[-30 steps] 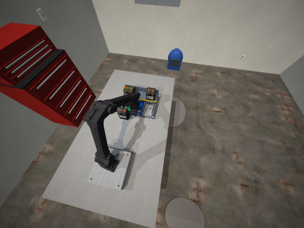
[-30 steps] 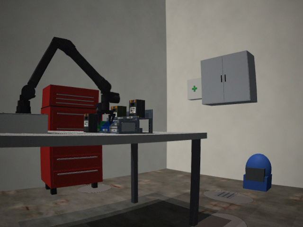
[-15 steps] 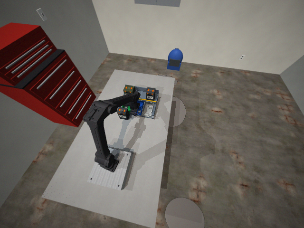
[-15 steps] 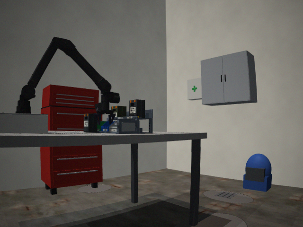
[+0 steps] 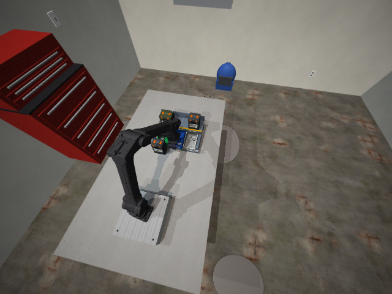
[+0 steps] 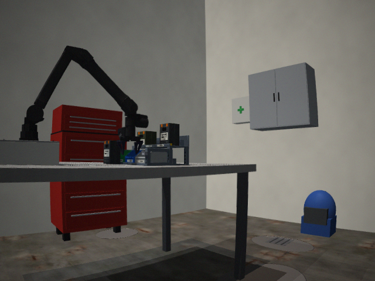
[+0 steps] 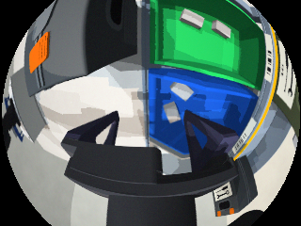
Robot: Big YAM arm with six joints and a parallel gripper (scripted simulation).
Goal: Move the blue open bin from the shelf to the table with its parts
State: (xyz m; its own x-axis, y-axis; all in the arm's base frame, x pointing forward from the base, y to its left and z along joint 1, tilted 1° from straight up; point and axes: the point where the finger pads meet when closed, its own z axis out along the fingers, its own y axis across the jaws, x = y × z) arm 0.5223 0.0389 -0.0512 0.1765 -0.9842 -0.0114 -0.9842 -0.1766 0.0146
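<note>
Now: the blue open bin 80 mm ahead of my hand, 10 mm to the left of it and 20 mm below it. Also, from my hand: green bin: 60 mm ahead, 120 mm to the left, 20 mm below; then yellow bar: 130 mm ahead, 20 mm to the left, 50 mm above; then grey bin: 100 mm ahead, 100 mm to the right, 20 mm below.
</note>
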